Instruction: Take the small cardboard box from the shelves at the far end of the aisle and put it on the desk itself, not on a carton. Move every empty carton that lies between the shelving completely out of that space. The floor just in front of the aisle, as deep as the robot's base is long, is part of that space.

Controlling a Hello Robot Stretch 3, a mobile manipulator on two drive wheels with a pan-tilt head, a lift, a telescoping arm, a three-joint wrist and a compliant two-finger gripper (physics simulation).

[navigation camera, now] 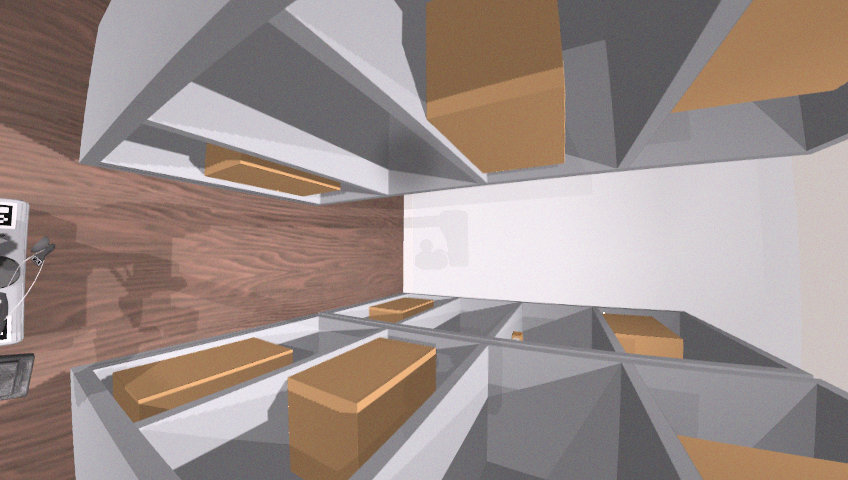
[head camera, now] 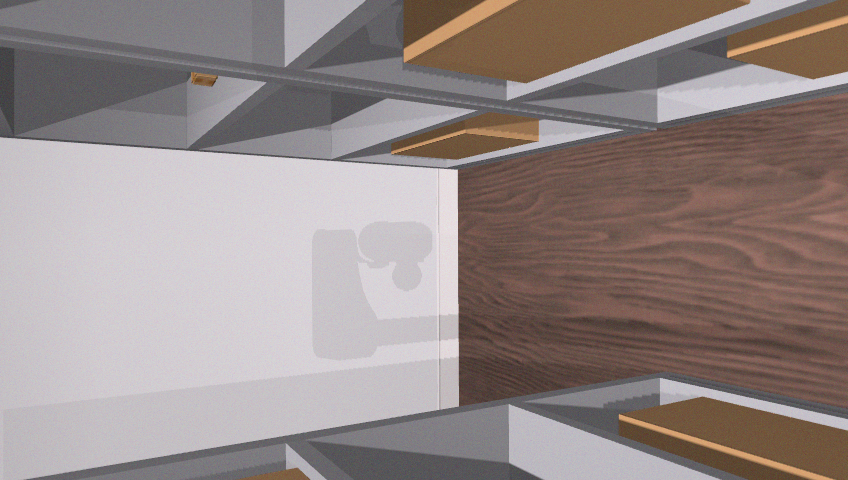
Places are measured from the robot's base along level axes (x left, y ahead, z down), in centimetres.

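Pixels of known places: gripper, fingertip midpoint: [navigation camera: 4, 231].
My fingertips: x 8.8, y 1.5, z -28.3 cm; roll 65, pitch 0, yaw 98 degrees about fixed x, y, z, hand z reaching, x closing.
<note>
Behind a point stands the place of what it marks.
The small cardboard box [head camera: 204, 79] {x -39.8, y 153.9, z -101.9 cm} [navigation camera: 517, 336] {x -40.4, y 152.3, z -102.2 cm} stands in the far right-hand shelf unit, on the third level from the floor, with a large carton on the level above it in the navigation view. My gripper [navigation camera: 42, 247] shows small at the left edge of the navigation view, low over my base and far from the box. Its fingers look partly open, with nothing seen between them; it does not show in the head view. The desk does not show in either view. No loose carton shows on the wooden floor [head camera: 642, 249] {x 0.9, y 112.5, z -0.1 cm} [navigation camera: 267, 249] {x 6.3, y 76.9, z -0.1 cm} between the shelves.
Both views are turned sideways. Grey shelving lines both sides of the aisle and holds several large cartons, such as one low on the right [head camera: 499, 133] {x -32.6, y 143.7, z -22.7 cm} [navigation camera: 202, 374] {x -31.5, y 37.7, z -31.1 cm} and one on the left [navigation camera: 493, 130] {x 33.4, y 62.8, z -110.8 cm}. A white wall [head camera: 178, 267] {x 5.8, y 200.6, z -100.7 cm} [navigation camera: 624, 237] {x 14.0, y 200.6, z -161.2 cm} closes the far end.
</note>
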